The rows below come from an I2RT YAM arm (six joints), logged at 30 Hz.
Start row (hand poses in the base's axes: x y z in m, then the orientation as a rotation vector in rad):
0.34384, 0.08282, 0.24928, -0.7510, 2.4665, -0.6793
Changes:
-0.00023, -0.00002, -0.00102, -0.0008, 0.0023, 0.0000
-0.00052, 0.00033, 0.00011, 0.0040, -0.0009, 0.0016
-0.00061, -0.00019, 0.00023, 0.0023, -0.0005, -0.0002
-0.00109, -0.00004, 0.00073, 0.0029, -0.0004, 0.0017
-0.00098, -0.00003, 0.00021, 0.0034, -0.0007, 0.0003
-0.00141, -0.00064, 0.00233, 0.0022, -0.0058, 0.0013
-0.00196, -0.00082, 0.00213, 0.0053, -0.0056, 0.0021
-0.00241, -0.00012, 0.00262, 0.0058, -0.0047, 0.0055
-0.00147, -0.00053, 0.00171, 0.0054, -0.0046, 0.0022
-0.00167, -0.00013, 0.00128, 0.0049, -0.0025, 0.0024
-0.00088, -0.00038, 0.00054, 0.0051, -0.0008, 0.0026
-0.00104, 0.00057, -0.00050, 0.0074, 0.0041, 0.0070
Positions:
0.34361, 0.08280, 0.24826, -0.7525, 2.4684, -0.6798
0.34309, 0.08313, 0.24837, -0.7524, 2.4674, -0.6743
0.34248, 0.08294, 0.24860, -0.7510, 2.4674, -0.6715
0.34139, 0.08290, 0.24933, -0.7517, 2.4666, -0.6672
0.34041, 0.08287, 0.24954, -0.7504, 2.4663, -0.6629
0.33900, 0.08223, 0.25187, -0.7482, 2.4607, -0.6609
0.33704, 0.08141, 0.25400, -0.7458, 2.4553, -0.6546
0.33463, 0.08129, 0.25662, -0.7477, 2.4490, -0.6462
0.33316, 0.08076, 0.25833, -0.7459, 2.4445, -0.6395
0.33149, 0.08063, 0.25961, -0.7456, 2.4417, -0.6329
0.33061, 0.08025, 0.26015, -0.7462, 2.4403, -0.6256
0.32957, 0.08082, 0.25965, -0.7535, 2.4414, -0.6126

